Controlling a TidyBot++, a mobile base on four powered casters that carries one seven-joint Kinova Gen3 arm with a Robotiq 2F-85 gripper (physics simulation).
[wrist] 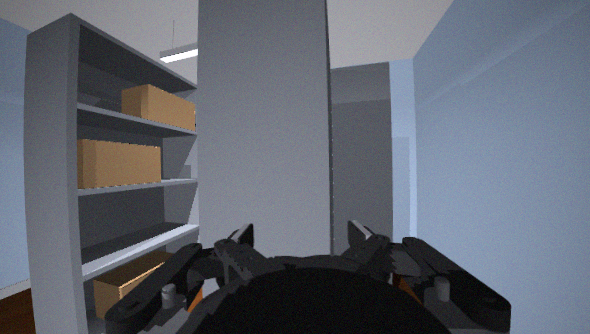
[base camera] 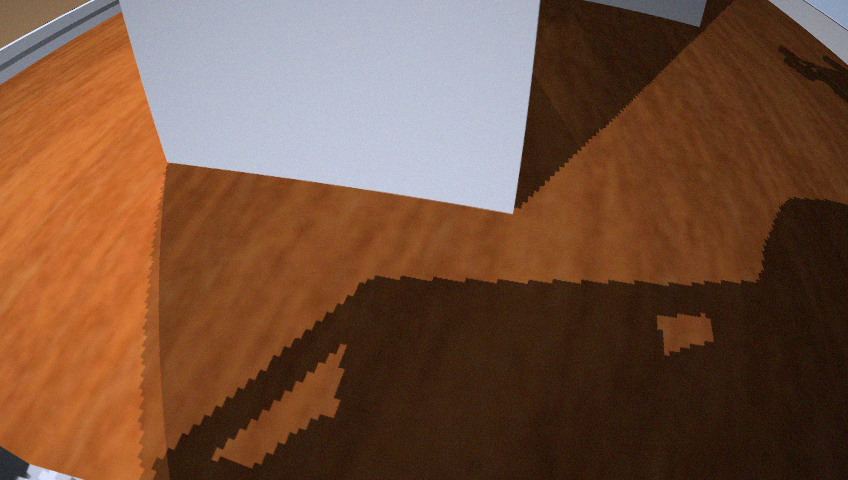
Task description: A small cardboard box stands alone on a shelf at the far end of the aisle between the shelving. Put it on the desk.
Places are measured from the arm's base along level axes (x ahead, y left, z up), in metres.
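Pixels of known places: gripper, fingertip midpoint: (wrist: 300, 232).
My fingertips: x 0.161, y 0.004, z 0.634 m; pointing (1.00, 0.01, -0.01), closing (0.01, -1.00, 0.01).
Ahead of a thing's pixels: the offset from my fingertips to its top centre. "spot": to the spot under its first point. Level surfaces: height alone.
My gripper (wrist: 300, 232) is open, with no object between its fingers, at the bottom of the wrist view. It faces the grey end panel of a near shelving unit (wrist: 264, 125), which also shows as a pale panel (base camera: 339, 95) standing on the floor in the base camera view. A second shelving unit (wrist: 52, 165) stands at the left in the wrist view. The small box standing alone on a shelf cannot be made out in either view. The desk does not show.
The left unit holds cardboard boxes on its upper shelf @[spot: 0.560 m up, 1.167 m ahead, 1.062 m left] (wrist: 167, 107), middle shelf @[0.230 m up, 0.921 m ahead, 1.261 m left] (wrist: 122, 164) and low shelf @[0.685 m down, 1.066 m ahead, 1.231 m left] (wrist: 112, 292). Another grey panel (wrist: 362, 165) stands behind the near unit, to its right. A blue wall (wrist: 500, 165) runs along the right. Dark shadows cross the wooden floor @[1.031 m down] (base camera: 446, 243).
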